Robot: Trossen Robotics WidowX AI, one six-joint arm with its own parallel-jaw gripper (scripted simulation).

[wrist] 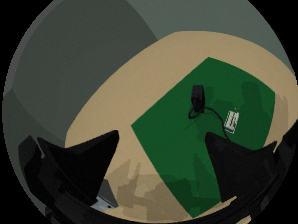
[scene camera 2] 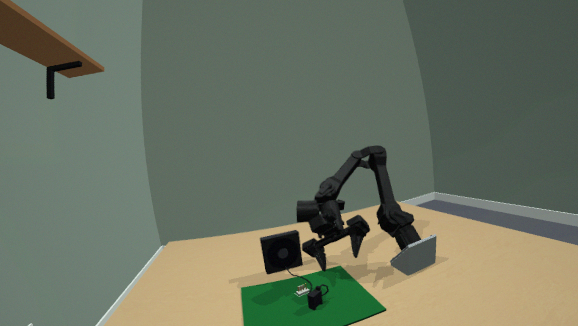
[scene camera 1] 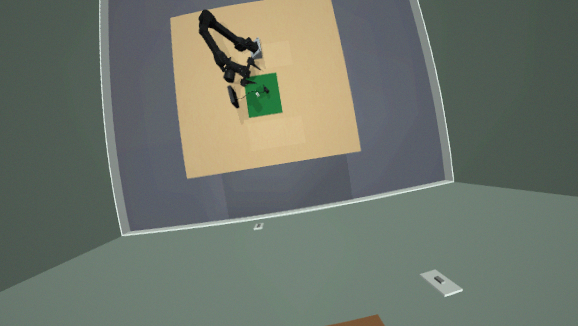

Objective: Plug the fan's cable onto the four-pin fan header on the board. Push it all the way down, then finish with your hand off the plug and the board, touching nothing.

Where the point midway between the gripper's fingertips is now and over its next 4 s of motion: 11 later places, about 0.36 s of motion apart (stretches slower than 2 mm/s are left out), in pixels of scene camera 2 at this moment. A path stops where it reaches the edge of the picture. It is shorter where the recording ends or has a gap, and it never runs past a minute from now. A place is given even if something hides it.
The gripper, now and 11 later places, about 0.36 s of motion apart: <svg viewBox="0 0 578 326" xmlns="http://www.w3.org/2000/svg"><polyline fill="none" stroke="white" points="339,264 342,264 342,262 339,258 332,251 327,247 312,246 308,262 311,286 311,291 311,297 312,303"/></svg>
